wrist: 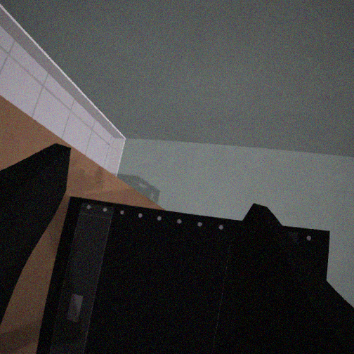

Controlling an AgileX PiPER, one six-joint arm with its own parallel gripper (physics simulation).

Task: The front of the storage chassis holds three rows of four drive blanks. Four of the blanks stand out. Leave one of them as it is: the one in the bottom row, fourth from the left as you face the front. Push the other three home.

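The storage chassis (160, 280) is a black box in the lower half of the wrist view, with a row of small light dots along its upper edge. A dark grey strip (95, 260) with a small lighter rectangle (75, 307) shows at its left side. The rest of the face is too dark to tell single drive blanks apart or which of them stand out. My gripper (157, 196) is open, its two black fingers wide apart. The left finger shows beside the chassis's left edge, and the right finger overlaps its upper right part and hides some of it.
A brown table top (82, 172) runs behind and to the left of the chassis. A white tiled wall panel (60, 107) stands along the upper left. A grey blocky shape (142, 186) shows faintly beyond the table edge, against the grey-green background.
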